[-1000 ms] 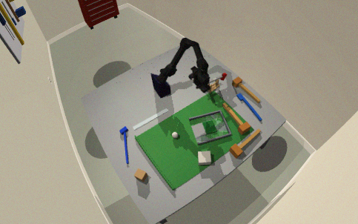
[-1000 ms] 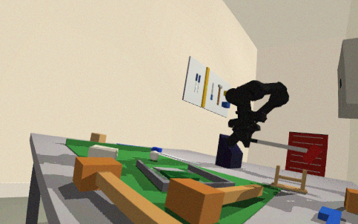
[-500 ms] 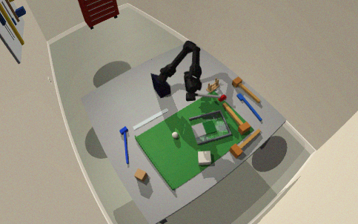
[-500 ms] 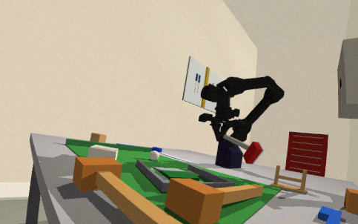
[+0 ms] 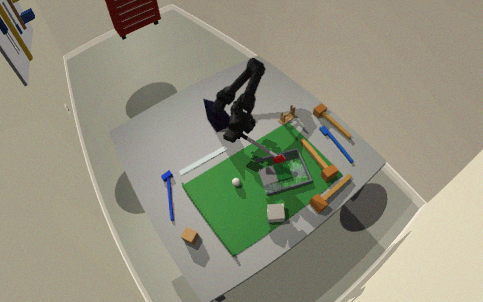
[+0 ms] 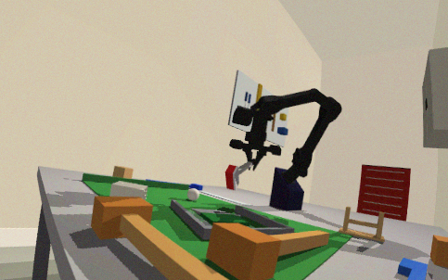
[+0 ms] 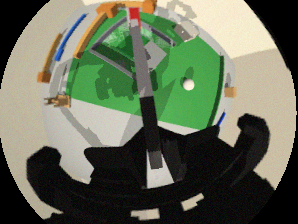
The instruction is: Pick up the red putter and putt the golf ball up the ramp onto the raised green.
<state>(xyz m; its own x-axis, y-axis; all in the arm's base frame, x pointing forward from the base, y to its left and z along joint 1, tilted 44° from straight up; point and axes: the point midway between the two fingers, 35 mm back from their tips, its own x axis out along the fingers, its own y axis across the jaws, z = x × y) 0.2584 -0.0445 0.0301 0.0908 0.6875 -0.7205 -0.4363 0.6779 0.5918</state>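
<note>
My gripper tip is 190 mm to the left of the pale strip, 140 mm above it and 80 mm past it. From my gripper tip the other things lie so: red putter: 100 mm ahead, 50 mm to the left; then green mat: 220 mm ahead, 140 mm below, 10 mm to the left; then white golf ball: 150 mm ahead, 120 mm to the right, 120 mm below.
</note>
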